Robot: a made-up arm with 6 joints. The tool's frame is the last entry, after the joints.
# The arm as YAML. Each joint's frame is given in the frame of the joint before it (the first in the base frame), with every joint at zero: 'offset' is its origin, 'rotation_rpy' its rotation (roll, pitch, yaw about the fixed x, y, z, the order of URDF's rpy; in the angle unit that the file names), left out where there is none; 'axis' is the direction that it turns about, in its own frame. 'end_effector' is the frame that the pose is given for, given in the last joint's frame.
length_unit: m
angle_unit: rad
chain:
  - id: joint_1
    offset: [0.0, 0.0, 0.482]
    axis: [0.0, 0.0, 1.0]
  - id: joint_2
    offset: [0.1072, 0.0, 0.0]
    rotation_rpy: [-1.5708, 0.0, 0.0]
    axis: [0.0, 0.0, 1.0]
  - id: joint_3
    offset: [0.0, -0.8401, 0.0]
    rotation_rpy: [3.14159, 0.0, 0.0]
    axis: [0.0, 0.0, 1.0]
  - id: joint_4
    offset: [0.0, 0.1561, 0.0]
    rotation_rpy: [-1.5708, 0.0, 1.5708]
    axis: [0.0, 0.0, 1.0]
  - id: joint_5
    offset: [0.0, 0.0, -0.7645]
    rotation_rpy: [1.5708, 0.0, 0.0]
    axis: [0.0, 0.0, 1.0]
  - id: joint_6
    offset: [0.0, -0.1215, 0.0]
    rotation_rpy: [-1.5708, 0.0, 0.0]
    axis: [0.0, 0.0, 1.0]
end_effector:
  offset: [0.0, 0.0, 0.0]
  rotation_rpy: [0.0, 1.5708, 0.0]
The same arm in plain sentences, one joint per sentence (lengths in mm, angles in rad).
The arm has six revolute joints in a row. What follows holds with every joint at zero, and every direction is one of the base frame's.
The first joint sits 482 mm along +z from the base frame's origin and turns about +z.
The second joint sits 107.2 mm along +x from the first joint and turns about +y.
The third joint sits 840.1 mm along +z from the second joint and turns about -y.
The fourth joint sits 156.1 mm along +z from the third joint and turns about -x.
The fifth joint sits 764.5 mm along +x from the fourth joint and turns about -y.
The sixth joint sits 121.5 mm along +x from the fifth joint and turns about -x.
The tool frame, which is the frame that the pose is given for, sits at the same point as the sixth joint; its axes are the base frame's turned by roll 0, pitch 0 and yaw 0 rad (as in URDF: about the fixed x, then y, then z).

